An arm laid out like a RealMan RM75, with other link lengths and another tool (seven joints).
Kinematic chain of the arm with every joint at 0, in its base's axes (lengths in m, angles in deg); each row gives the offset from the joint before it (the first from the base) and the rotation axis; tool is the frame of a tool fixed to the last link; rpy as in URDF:
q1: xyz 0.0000 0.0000 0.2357 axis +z
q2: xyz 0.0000 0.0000 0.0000 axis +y
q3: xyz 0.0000 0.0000 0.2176 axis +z
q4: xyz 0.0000 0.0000 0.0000 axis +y
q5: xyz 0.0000 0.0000 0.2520 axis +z
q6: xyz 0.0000 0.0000 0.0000 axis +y
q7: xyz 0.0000 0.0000 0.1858 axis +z
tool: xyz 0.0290 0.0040 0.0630 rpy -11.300 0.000 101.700
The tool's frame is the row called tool.
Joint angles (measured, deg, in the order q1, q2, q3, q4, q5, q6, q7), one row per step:
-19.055, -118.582, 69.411, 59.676, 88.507, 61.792, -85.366
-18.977, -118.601, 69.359, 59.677, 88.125, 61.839, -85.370
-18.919, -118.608, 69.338, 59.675, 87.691, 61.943, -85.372
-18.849, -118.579, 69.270, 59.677, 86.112, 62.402, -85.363
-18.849, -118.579, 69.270, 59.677, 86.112, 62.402, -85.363
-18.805, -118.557, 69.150, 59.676, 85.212, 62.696, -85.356
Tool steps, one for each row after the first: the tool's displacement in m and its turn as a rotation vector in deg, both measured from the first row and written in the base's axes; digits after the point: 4 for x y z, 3 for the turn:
0.0005, 0.0001, 0.0012, 0.112, -0.411, 0.067
0.0014, -0.0001, 0.0023, 0.173, -0.862, 0.065
0.0058, -0.0004, 0.0065, 0.360, -2.457, -0.162
0.0058, -0.0004, 0.0065, 0.360, -2.457, -0.162
0.0081, -0.0005, 0.0094, 0.517, -3.388, -0.275

